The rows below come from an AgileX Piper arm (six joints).
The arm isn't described. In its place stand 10 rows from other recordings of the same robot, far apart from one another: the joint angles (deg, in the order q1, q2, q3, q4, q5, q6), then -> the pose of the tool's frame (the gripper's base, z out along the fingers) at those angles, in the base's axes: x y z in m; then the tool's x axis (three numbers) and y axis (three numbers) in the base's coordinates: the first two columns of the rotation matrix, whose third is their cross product.
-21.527, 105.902, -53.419, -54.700, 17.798, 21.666 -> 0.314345, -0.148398, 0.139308, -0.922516, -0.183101, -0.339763, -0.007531, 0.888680, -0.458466
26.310, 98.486, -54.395, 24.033, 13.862, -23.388 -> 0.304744, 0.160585, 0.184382, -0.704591, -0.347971, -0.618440, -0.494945, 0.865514, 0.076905
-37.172, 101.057, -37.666, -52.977, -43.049, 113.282 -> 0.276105, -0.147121, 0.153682, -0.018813, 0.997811, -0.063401, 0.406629, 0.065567, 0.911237
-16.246, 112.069, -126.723, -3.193, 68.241, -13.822 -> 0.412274, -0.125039, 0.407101, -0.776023, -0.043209, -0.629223, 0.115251, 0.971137, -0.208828
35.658, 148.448, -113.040, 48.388, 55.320, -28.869 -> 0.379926, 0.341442, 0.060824, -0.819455, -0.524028, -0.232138, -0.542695, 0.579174, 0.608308
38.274, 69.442, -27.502, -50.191, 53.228, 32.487 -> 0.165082, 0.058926, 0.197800, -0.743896, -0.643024, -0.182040, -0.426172, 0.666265, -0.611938
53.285, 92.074, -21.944, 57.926, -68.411, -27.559 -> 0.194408, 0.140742, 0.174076, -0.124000, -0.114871, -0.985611, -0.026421, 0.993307, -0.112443
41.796, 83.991, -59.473, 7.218, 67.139, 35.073 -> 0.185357, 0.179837, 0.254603, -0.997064, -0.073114, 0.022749, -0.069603, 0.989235, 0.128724
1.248, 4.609, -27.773, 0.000, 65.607, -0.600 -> 0.004553, 0.000099, 0.266575, -0.607616, -0.023711, -0.793877, -0.028144, 0.999569, -0.008314
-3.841, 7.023, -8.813, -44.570, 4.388, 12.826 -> 0.061052, -0.008996, 0.253113, -0.008996, -0.524695, -0.851243, 0.135850, 0.842743, -0.520892
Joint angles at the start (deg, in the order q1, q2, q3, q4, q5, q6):
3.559 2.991 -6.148 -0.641 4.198 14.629
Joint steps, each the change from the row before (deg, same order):
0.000 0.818 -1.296 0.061 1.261 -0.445
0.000 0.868 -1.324 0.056 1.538 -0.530
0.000 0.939 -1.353 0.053 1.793 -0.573
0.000 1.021 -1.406 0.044 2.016 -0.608
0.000 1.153 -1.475 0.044 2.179 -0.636
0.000 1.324 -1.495 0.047 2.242 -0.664
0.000 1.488 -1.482 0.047 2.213 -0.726
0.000 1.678 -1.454 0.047 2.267 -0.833
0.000 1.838 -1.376 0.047 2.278 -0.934
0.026 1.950 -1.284 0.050 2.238 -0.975
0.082 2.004 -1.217 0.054 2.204 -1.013
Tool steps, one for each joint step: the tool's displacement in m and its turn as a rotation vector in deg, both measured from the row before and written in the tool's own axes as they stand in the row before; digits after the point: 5 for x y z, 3 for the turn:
-0.00462 0.00114 0.00071 0.195 0.758 -0.384
-0.00430 0.00103 0.00074 0.259 1.051 -0.474
-0.00399 0.00092 0.00080 0.315 1.343 -0.520
-0.00387 0.00085 0.00084 0.356 1.592 -0.564
-0.00389 0.00082 0.00096 0.384 1.817 -0.592
-0.00375 0.00076 0.00124 0.403 2.031 -0.618
-0.00360 0.00070 0.00158 0.403 2.182 -0.681
-0.00324 0.00059 0.00205 0.418 2.456 -0.789
-0.00272 0.00047 0.00255 0.417 2.708 -0.891
-0.00228 0.00040 0.00298 0.368 2.881 -0.936
-0.00201 0.00041 0.00322 0.272 2.980 -0.988

